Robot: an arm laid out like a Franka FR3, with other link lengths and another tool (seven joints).
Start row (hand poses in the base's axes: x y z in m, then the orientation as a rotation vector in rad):
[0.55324, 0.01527, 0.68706, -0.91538, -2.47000, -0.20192]
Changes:
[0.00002, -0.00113, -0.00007, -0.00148, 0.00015, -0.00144]
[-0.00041, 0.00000, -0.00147, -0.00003, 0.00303, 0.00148]
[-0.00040, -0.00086, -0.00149, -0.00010, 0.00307, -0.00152]
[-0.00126, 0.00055, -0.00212, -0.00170, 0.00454, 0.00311]
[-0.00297, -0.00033, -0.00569, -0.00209, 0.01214, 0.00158]
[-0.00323, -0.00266, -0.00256, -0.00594, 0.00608, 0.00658]
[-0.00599, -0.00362, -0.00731, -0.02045, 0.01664, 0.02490]
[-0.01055, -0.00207, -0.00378, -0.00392, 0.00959, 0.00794]
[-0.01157, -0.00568, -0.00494, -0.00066, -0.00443, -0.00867]
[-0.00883, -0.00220, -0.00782, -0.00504, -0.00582, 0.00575]
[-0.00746, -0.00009, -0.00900, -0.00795, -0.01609, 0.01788]
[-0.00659, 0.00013, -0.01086, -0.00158, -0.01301, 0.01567]
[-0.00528, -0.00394, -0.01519, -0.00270, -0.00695, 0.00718]
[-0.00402, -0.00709, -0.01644, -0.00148, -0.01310, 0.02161]
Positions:
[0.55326, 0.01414, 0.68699, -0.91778, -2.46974, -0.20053]
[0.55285, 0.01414, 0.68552, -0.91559, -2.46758, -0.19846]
[0.55245, 0.01328, 0.68403, -0.91718, -2.46417, -0.19731]
[0.55119, 0.01383, 0.68191, -0.91348, -2.46182, -0.19189]
[0.54822, 0.01350, 0.67622, -0.91096, -2.45197, -0.18274]
[0.54499, 0.01084, 0.67366, -0.90459, -2.45088, -0.17022]
[0.53900, 0.00722, 0.66635, -0.88033, -2.45154, -0.12855]
[0.52845, 0.00515, 0.66257, -0.87086, -2.44695, -0.11646]
[0.51688, -0.00053, 0.65763, -0.88248, -2.44766, -0.12085]
[0.50805, -0.00273, 0.64981, -0.87838, -2.45675, -0.11539]
[0.50059, -0.00282, 0.64081, -0.86187, -2.48104, -0.10680]
[0.49400, -0.00269, 0.62995, -0.84480, -2.49983, -0.10536]
[0.48872, -0.00663, 0.61476, -0.83787, -2.50983, -0.10268]
[0.48470, -0.01372, 0.59832, -0.81298, -2.53083, -0.09940]

